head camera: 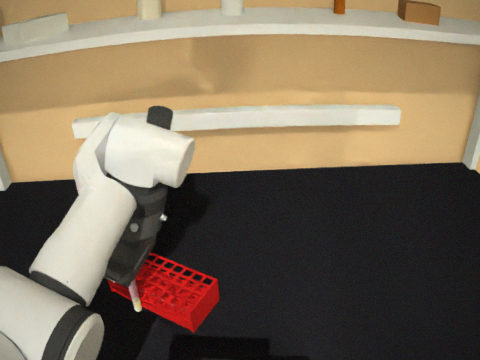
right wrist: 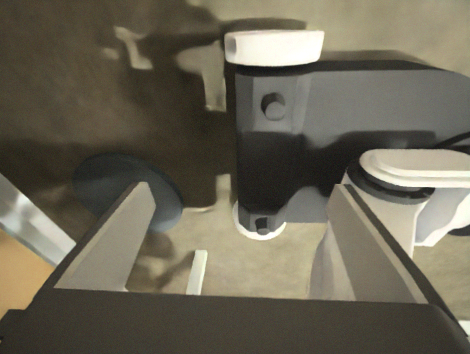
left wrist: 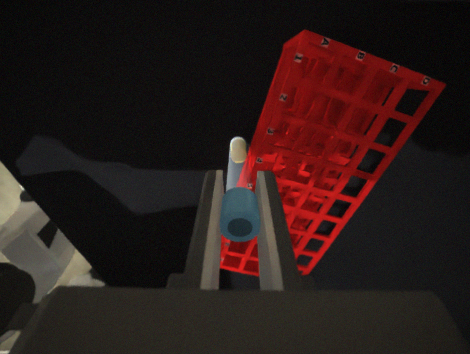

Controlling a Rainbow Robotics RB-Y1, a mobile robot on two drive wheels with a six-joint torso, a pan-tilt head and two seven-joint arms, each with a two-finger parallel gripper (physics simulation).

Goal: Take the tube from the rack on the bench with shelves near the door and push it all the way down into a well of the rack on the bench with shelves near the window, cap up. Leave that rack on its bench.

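Frame: origin at the robot's base, x left, y back, z up, level; millimetres.
Seen in the pictures: left gripper, fingertip midpoint: [head camera: 127, 279] [left wrist: 239, 182]; right gripper, fingertip midpoint: [right wrist: 238, 195].
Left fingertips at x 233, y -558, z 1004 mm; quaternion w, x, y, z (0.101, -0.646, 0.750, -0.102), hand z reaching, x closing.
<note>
Pixels of each thing's top centre, then the offset from my left fingertips to it. "*": a spot on its surface instead. Level surfaces: height alone.
- tube with a blue cap, top centre: [left wrist: 237, 224] dz +28, dx -5, dy +1 mm
- red rack, top centre: [left wrist: 302, 199] [head camera: 158, 275] dz -32, dx -39, dy -44 mm
- black bench, surface height: dz -89 mm
- round stool foot, surface spot: [right wrist: 110, 175] * dz -973, dx -89, dy -19 mm
A tube with a blue cap [left wrist: 240, 215] is held cap up; its pale lower end shows in the head view [head camera: 137, 302]. My left gripper [left wrist: 239, 182] [head camera: 125, 282] is shut on the tube by its cap. The red rack [head camera: 205, 305] [left wrist: 350, 100] stands on the black bench [head camera: 350, 250]. In the head view the tube hangs at the rack's left front side; in the left wrist view it overlaps the rack's lettered-and-numbered top near its left edge. How high the tube's tip is cannot be told. My right gripper [right wrist: 238, 195] is open and empty, over the floor.
A white bar [head camera: 290, 117] runs along the tan wall behind the bench. A shelf [head camera: 280, 27] above it bears several items. The robot's dark wheeled base [right wrist: 350, 105] and the round stool foot [right wrist: 110, 175] show in the right wrist view.
</note>
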